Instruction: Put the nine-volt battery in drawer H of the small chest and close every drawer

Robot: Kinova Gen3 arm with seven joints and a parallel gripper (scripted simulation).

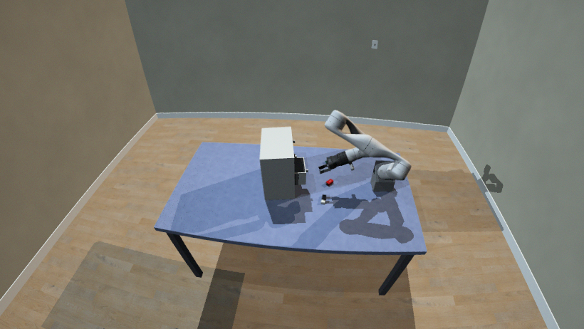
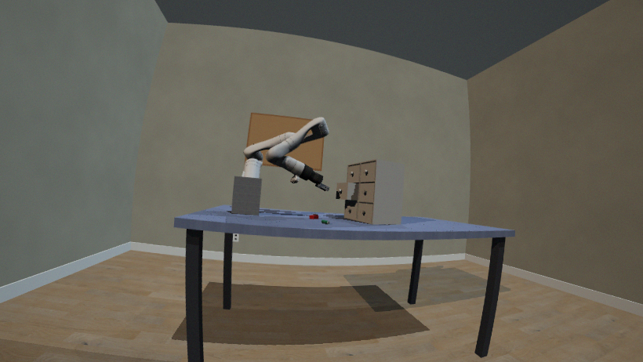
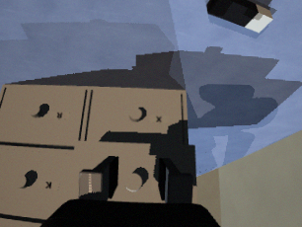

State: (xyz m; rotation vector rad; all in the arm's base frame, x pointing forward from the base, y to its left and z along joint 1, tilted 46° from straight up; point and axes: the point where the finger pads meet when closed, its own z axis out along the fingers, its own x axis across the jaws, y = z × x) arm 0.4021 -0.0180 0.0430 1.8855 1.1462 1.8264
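My hand is 50 mm past the nine-volt battery, 40 mm to the left of it and 160 mm above it.
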